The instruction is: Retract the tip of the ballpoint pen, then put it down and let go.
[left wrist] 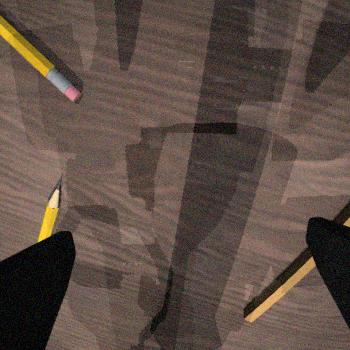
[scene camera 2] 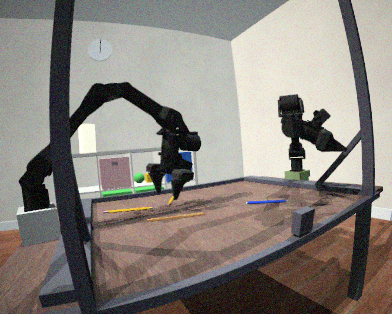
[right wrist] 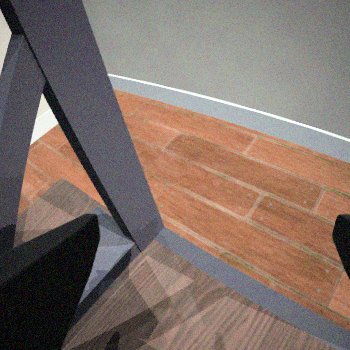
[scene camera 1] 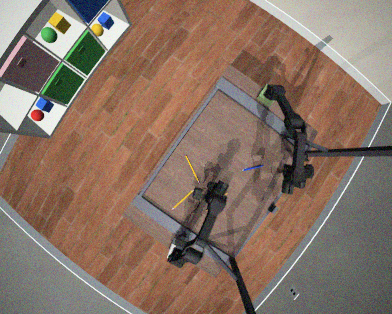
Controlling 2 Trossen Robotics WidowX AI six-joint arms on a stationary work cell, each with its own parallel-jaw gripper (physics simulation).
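Frame: origin at the left arm's base, x right, y ahead, z up, level; centimetres.
Seen in the pictures: left gripper, fingertip midpoint: [left wrist: 191, 237] [scene camera 2: 166, 196] [scene camera 1: 206, 194]; right gripper, fingertip midpoint: [scene camera 2: 343, 147] [right wrist: 219, 227] [scene camera 1: 308, 168]; left arm's base, link origin: [scene camera 2: 36, 207] [scene camera 1: 177, 253]; right arm's base, link origin: [scene camera 2: 297, 170] [scene camera 1: 269, 94].
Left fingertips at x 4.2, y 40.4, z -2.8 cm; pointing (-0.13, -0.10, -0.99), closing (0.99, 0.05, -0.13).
Offsets run from my left fingertips to a thing's top centre. "spot": to the spot under its first point.
The blue ballpoint pen @(dx +22.8, dy +25.1, dz -4.3 cm) [scene camera 1: 253, 168] [scene camera 2: 266, 202] lies flat on the table, between the two grippers in scene camera 1. It does not show in either wrist view, and the state of its tip is too small to tell. My left gripper [scene camera 1: 209, 190] [scene camera 2: 167, 194] [left wrist: 191, 237] is open and empty, low over the table, pointing down, to the left of the pen. My right gripper [scene camera 1: 297, 181] [right wrist: 219, 227] is open and empty, raised near the right side of the table, apart from the pen.
Yellow pencils @(dx -13.0, dy +10.9, dz -4.6 cm) [scene camera 1: 192, 168] [scene camera 2: 128, 210] [left wrist: 25, 47] and a tan pencil @(dx +8.3, dy -3.0, dz -4.6 cm) [scene camera 2: 176, 216] [left wrist: 280, 295] lie near the left gripper. The table has a raised grey rim @(spot: dx -21.2, dy -21.6, dz -3.4 cm) [scene camera 1: 162, 213]. A small dark block @(dx +44.0, dy +4.7, dz +0.4 cm) [scene camera 1: 272, 207] [scene camera 2: 303, 221] sits at its edge. Frame posts [scene camera 2: 60, 100] [right wrist: 95, 115] rise beside it.
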